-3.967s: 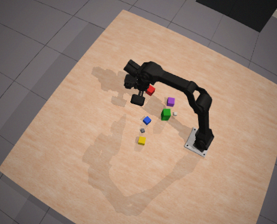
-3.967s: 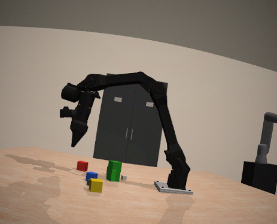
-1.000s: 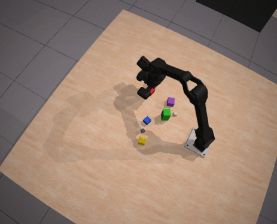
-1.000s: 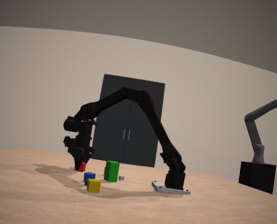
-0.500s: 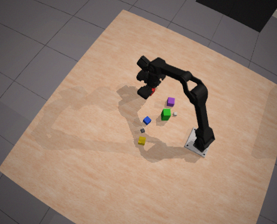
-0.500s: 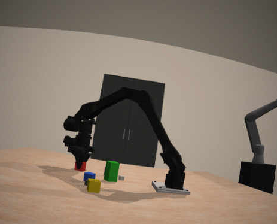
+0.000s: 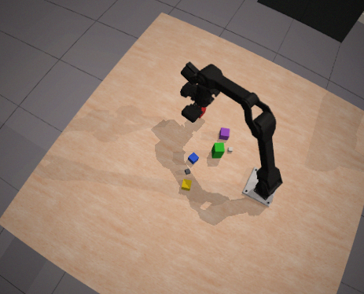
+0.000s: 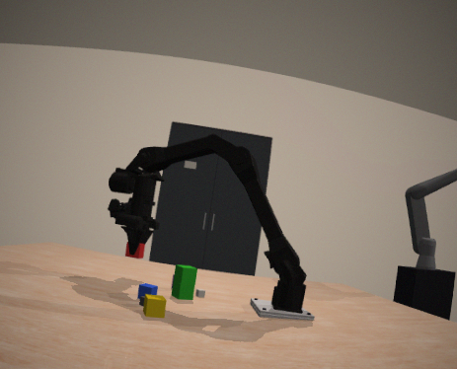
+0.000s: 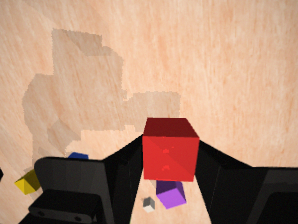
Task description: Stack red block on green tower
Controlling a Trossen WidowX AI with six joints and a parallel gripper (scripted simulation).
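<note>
Right now my gripper tip is 16 cm past the green block, 7 cm to the right of it and 5 cm above it. Round my gripper tip: blue block (10 cm behind, 15 cm to the left, 6 cm below); red block (1 cm above); purple block (13 cm behind, 2 cm to the right, 5 cm below).
</note>
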